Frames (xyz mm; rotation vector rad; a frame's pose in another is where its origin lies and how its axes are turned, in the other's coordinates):
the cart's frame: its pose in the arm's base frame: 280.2 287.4 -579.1 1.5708 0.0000 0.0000
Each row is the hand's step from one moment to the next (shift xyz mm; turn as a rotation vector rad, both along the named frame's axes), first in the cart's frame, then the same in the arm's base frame.
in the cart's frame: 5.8 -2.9 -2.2 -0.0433 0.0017 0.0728
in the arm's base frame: 5.8 2.2 -2.9 -0.0433 -0.0728 0.0017
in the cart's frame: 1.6 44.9 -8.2 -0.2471 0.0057 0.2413
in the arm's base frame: 1.6 8.2 44.9 -0.2471 -0.2413 0.0057
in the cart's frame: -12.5 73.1 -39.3 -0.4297 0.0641 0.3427
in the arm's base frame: -12.5 39.3 73.1 -0.4297 -0.3427 0.0641
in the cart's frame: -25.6 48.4 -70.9 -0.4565 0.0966 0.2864
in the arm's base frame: -25.6 70.9 48.4 -0.4565 -0.2864 0.0966
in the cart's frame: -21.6 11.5 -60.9 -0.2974 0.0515 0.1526
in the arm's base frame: -21.6 60.9 11.5 -0.2974 -0.1526 0.0515
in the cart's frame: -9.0 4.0 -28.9 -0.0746 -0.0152 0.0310
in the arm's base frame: -9.0 28.9 4.0 -0.0746 -0.0310 -0.0152
